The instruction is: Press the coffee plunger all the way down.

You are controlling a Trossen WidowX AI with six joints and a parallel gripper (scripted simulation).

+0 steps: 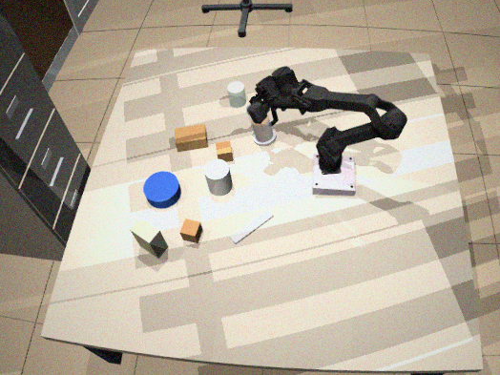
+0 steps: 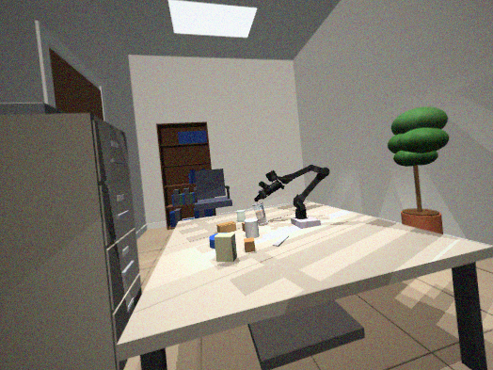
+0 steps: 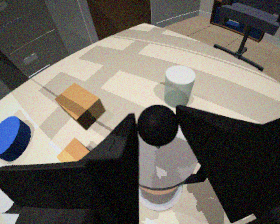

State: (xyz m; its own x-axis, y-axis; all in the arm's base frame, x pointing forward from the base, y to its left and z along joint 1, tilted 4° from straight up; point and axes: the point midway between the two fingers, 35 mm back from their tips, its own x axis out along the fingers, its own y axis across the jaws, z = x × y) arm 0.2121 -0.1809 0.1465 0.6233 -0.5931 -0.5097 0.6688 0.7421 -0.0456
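The coffee press lies 90 mm below my gripper tip and 30 mm behind it. The rest, counted from my gripper tip: orange box (230 mm ahead, 150 mm below); pale green cylinder (170 mm to the right, 140 mm below, 60 mm ahead).
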